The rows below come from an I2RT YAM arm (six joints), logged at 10 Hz.
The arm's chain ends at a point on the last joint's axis. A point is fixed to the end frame.
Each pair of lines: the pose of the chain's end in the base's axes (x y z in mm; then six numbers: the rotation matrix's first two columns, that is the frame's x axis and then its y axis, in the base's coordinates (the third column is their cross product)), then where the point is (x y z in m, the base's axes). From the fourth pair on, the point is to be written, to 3 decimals.
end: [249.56 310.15 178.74 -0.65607 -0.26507 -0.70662 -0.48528 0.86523 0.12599]
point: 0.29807 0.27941 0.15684
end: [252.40 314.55 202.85 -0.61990 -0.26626 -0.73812 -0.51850 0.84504 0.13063]
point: 0.30270 0.28603 0.18200
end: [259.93 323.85 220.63 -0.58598 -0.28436 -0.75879 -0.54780 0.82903 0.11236]
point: 0.31175 0.29687 0.20153
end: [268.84 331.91 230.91 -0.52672 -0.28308 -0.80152 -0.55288 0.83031 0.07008]
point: 0.322 0.305 0.216
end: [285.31 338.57 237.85 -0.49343 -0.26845 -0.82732 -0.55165 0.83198 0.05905]
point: 0.339 0.311 0.225
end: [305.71 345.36 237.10 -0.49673 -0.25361 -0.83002 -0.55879 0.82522 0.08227]
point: 0.359 0.319 0.223
